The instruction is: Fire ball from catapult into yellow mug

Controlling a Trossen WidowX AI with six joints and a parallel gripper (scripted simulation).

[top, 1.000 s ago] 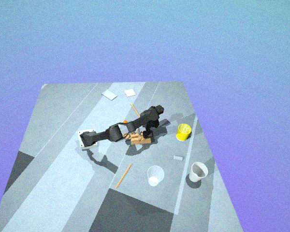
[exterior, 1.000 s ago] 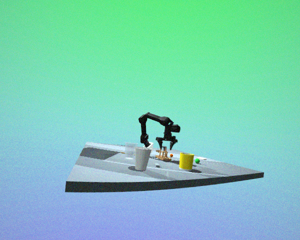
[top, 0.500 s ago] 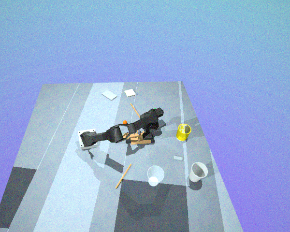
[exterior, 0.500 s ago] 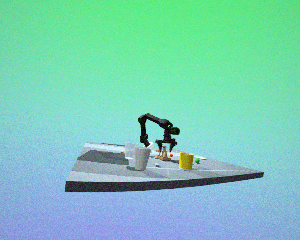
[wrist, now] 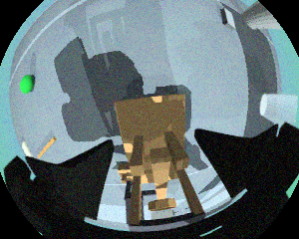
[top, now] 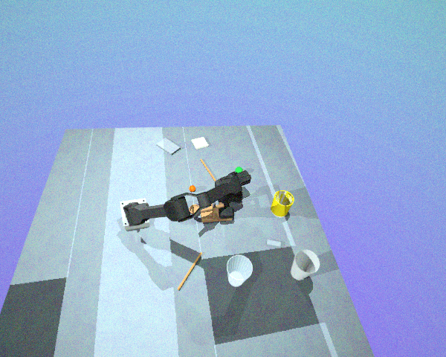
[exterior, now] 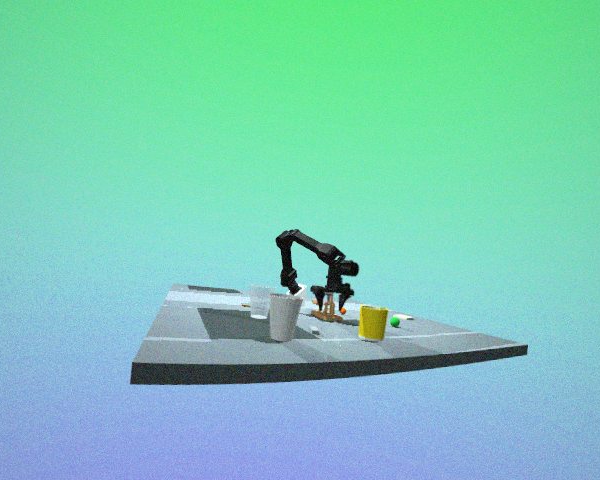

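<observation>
Right now the orange ball is 130 mm behind my gripper tip, 150 mm to the left of it and 20 mm below it. The rest, counted from my gripper tip: green ball (130 mm ahead, 250 mm to the left, 20 mm below); then small grey block (200 mm ahead, 180 mm to the right, 30 mm below); then wooden catapult (70 mm behind, 20 mm to the left, 20 mm above).
</observation>
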